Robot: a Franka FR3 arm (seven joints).
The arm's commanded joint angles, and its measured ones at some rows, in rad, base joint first. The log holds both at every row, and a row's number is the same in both.
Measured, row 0:
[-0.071, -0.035, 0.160, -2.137, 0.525, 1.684, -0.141]
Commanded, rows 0 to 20:
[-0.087, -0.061, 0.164, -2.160, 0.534, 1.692, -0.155]
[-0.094, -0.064, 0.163, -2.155, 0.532, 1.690, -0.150]
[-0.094, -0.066, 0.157, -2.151, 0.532, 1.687, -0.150]
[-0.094, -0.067, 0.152, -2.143, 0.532, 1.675, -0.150]
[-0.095, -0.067, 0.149, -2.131, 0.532, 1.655, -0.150]
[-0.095, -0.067, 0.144, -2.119, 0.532, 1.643, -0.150]
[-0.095, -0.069, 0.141, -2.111, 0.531, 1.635, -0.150]
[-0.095, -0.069, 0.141, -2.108, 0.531, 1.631, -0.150]
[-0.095, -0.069, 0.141, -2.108, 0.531, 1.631, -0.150]
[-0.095, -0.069, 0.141, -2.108, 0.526, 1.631, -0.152]
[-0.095, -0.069, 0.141, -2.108, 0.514, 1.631, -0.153]
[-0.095, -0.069, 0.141, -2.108, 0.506, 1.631, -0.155]
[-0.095, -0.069, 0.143, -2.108, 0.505, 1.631, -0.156]
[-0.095, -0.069, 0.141, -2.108, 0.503, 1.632, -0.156]
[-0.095, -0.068, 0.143, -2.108, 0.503, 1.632, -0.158]
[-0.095, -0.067, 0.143, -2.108, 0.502, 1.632, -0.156]
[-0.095, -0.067, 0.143, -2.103, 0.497, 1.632, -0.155]
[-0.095, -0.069, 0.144, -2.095, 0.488, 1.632, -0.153]
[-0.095, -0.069, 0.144, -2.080, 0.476, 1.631, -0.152]
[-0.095, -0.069, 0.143, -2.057, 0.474, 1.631, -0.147]
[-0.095, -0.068, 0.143, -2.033, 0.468, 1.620, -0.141]
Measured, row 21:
[-0.086, -0.065, 0.138, -2.087, 0.494, 1.650, -0.146]
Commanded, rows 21 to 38:
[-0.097, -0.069, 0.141, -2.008, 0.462, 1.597, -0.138]
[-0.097, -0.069, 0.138, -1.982, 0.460, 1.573, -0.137]
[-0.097, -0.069, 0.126, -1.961, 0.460, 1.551, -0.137]
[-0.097, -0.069, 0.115, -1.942, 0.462, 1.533, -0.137]
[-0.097, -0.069, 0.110, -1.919, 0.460, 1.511, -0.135]
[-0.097, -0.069, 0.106, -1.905, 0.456, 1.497, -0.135]
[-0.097, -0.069, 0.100, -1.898, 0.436, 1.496, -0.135]
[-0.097, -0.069, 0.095, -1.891, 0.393, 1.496, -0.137]
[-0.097, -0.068, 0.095, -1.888, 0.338, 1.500, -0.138]
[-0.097, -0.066, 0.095, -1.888, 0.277, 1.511, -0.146]
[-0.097, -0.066, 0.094, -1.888, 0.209, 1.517, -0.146]
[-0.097, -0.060, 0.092, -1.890, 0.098, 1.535, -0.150]
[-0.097, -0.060, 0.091, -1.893, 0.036, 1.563, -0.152]
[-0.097, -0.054, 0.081, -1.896, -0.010, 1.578, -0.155]
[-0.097, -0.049, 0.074, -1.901, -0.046, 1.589, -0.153]
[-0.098, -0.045, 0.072, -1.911, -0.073, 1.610, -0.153]
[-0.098, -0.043, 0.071, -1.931, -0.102, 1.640, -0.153]
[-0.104, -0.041, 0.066, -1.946, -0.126, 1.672, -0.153]
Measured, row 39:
[-0.089, -0.051, 0.067, -1.907, -0.051, 1.594, -0.144]
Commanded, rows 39 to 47:
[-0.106, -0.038, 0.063, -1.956, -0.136, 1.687, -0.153]
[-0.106, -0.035, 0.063, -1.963, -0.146, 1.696, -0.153]
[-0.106, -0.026, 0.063, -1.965, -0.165, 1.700, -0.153]
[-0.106, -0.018, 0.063, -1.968, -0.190, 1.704, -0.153]
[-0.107, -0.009, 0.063, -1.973, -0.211, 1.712, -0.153]
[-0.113, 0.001, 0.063, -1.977, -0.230, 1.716, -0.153]
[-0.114, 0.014, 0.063, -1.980, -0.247, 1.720, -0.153]
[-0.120, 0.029, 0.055, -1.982, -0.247, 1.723, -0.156]
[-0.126, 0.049, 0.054, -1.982, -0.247, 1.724, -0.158]
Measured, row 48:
[-0.101, 0.022, 0.051, -1.969, -0.229, 1.700, -0.145]
